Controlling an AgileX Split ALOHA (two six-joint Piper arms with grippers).
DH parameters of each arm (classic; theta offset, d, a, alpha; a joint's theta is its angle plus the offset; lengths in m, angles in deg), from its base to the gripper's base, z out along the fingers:
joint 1: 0 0.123 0 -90
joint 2: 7.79 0 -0.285 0
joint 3: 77.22 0 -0.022 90
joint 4: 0 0.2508 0 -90
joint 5: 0 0 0.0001 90
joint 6: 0 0.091 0 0
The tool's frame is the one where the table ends.
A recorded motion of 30 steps. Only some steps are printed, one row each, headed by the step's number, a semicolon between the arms.
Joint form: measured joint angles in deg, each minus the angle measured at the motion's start. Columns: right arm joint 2, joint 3, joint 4, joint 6, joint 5, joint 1; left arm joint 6, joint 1, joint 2, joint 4, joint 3, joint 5.
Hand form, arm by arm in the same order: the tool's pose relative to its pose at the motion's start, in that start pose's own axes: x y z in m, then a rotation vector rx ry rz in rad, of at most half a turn. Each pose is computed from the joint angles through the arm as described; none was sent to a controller.
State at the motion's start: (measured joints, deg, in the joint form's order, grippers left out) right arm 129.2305 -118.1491 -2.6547 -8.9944 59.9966 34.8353; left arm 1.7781 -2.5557 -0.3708 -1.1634 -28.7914 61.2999
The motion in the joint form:
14: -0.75 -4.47 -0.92 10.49 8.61 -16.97; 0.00 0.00 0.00 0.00 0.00 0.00
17: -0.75 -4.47 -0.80 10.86 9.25 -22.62; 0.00 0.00 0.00 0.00 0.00 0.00
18: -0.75 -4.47 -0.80 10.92 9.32 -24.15; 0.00 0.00 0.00 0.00 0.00 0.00
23: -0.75 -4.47 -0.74 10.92 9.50 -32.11; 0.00 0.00 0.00 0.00 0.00 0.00
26: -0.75 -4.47 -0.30 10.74 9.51 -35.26; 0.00 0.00 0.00 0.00 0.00 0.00
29: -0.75 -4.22 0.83 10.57 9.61 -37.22; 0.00 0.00 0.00 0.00 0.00 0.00
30: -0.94 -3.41 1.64 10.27 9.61 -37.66; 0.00 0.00 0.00 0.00 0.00 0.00
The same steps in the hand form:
14: 0.0445 -0.1396 -0.0284 0.1238 0.0836 0.4542; 0.0000 0.0000 0.0000 0.0000 0.0000 0.0000
17: 0.0685 -0.1809 -0.0334 0.1568 0.1011 0.5534; 0.0000 0.0000 0.0000 0.0000 0.0000 0.0000
18: 0.0755 -0.1917 -0.0351 0.1665 0.1042 0.5793; 0.0000 0.0000 0.0000 0.0000 0.0000 0.0000
23: 0.1157 -0.2451 -0.0459 0.2164 0.1169 0.7086; 0.0000 0.0000 0.0000 0.0000 0.0000 0.0000
26: 0.1328 -0.2641 -0.0510 0.2299 0.1185 0.7594; 0.0000 0.0000 0.0000 0.0000 0.0000 0.0000
29: 0.1439 -0.2741 -0.0531 0.2230 0.1193 0.7964; 0.0000 0.0000 0.0000 0.0000 0.0000 0.0000
30: 0.1474 -0.2746 -0.0519 0.2090 0.1250 0.8049; 0.0000 0.0000 0.0000 0.0000 0.0000 0.0000

